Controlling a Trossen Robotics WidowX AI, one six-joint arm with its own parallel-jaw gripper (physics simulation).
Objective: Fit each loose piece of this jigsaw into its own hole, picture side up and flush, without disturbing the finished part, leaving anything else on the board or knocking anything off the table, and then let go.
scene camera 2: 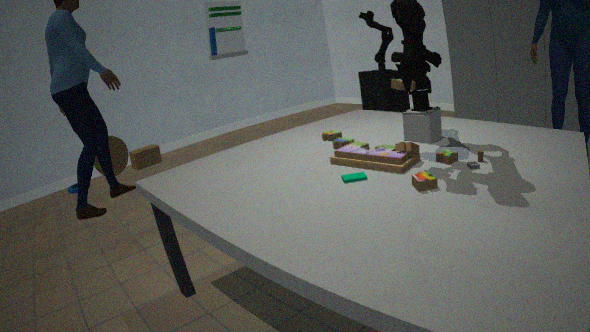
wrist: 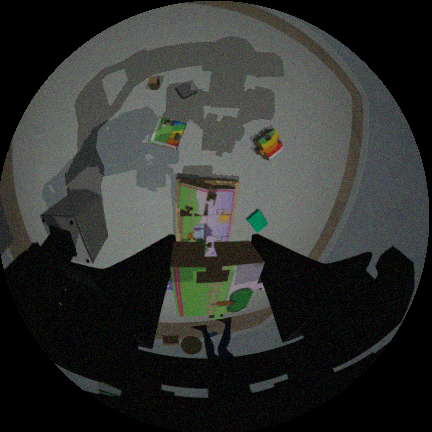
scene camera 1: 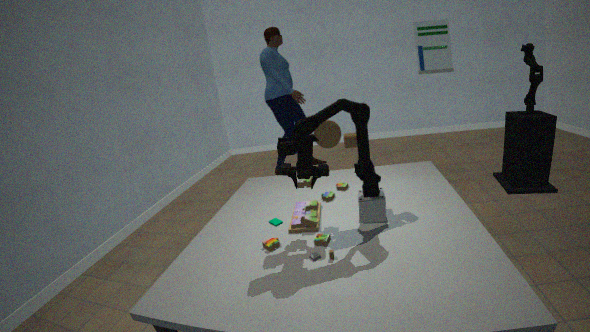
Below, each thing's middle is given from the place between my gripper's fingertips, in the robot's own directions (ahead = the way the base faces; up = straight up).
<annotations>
I see the jigsaw board [scene camera 2: 412,159] 60 mm ahead of my hand, 110 mm to the right of it and 200 mm below it.
</annotations>
